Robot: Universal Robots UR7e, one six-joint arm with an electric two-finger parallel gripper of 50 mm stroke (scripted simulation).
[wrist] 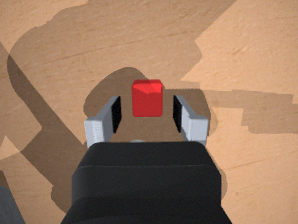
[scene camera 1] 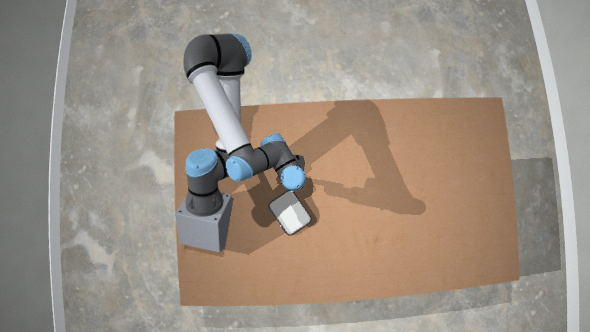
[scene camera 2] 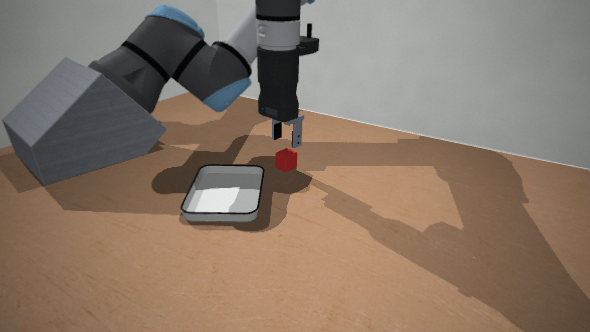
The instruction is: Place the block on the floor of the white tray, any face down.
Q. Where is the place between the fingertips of the gripper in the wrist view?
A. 147, 107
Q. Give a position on a white tray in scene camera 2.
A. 218, 190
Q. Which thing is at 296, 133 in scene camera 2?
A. The gripper.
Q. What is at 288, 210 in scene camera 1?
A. A white tray.
